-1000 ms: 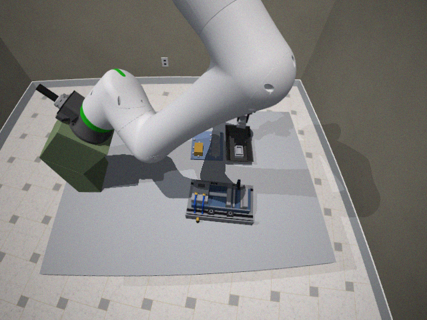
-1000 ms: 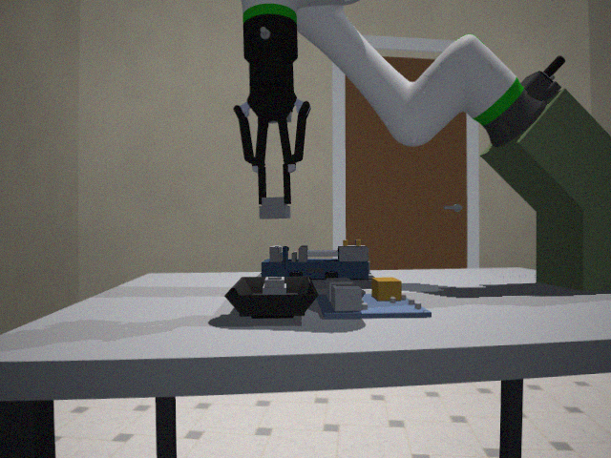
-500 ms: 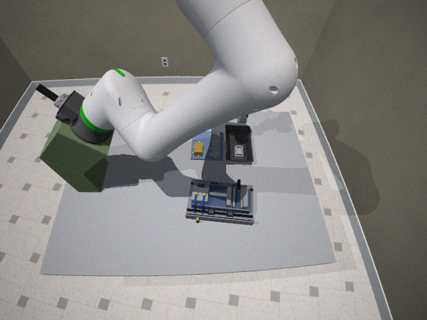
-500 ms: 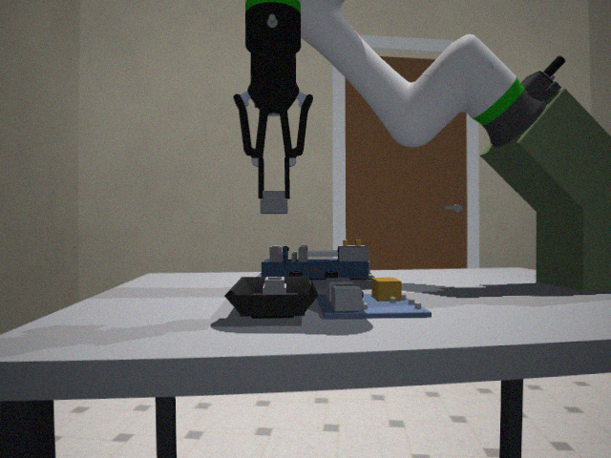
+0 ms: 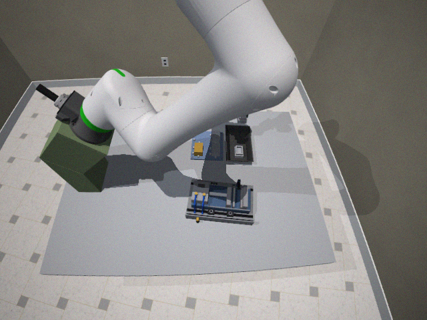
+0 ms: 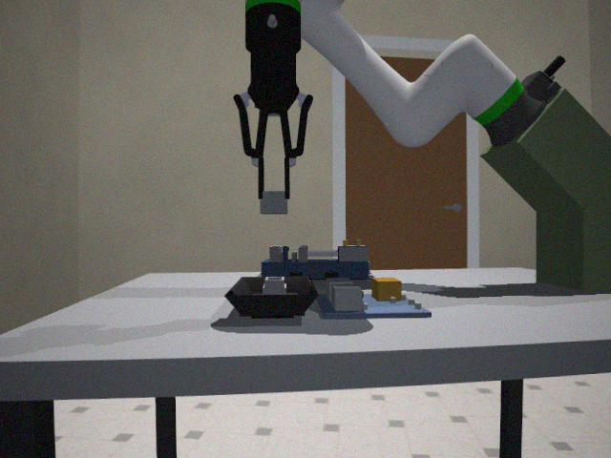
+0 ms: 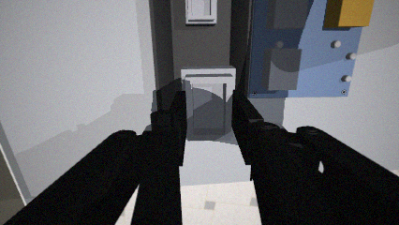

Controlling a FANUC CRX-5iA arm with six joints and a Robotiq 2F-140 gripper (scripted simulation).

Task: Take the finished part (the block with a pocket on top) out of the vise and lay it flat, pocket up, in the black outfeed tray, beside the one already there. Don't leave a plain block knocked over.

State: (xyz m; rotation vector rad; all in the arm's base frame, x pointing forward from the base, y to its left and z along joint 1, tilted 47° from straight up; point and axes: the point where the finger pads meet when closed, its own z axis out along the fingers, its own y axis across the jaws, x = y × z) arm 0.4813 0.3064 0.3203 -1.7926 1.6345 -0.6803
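Now: hand 200 mm above the plain grey block, 120 mm past it and 30 mm to the left of it. Round my hand: yellow block: 200 mm below, 190 mm behind, 130 mm to the right; blue fixture plate: 220 mm below, 150 mm behind, 80 mm to the right.
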